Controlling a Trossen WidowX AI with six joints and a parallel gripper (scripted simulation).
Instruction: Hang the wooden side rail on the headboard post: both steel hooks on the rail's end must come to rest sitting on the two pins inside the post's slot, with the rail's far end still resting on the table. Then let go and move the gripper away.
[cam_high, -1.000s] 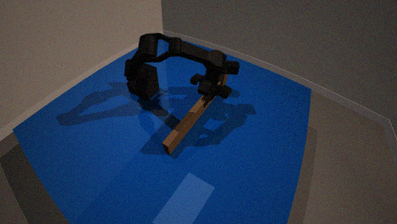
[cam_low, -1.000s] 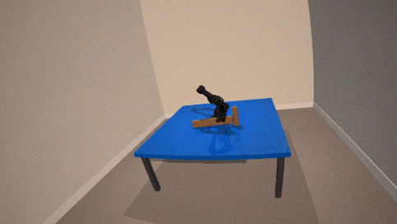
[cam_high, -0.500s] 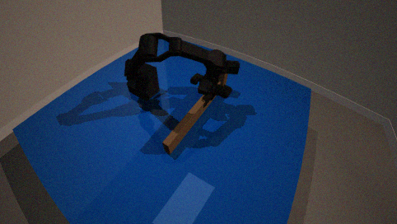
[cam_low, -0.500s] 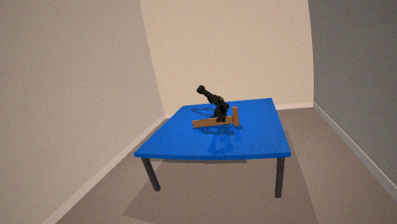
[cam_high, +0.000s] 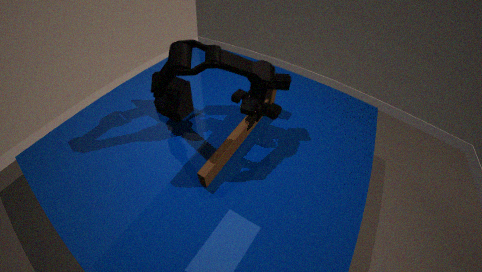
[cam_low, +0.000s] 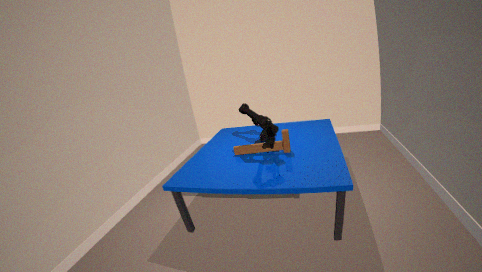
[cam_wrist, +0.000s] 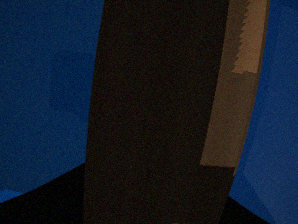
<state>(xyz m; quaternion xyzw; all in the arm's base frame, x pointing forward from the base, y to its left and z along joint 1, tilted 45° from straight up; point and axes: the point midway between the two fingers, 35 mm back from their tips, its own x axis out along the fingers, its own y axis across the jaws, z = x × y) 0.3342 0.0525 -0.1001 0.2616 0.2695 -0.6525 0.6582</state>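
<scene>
Now: gripper tip 11 cm to the right of the headboard post and 4 cm below it.
</scene>
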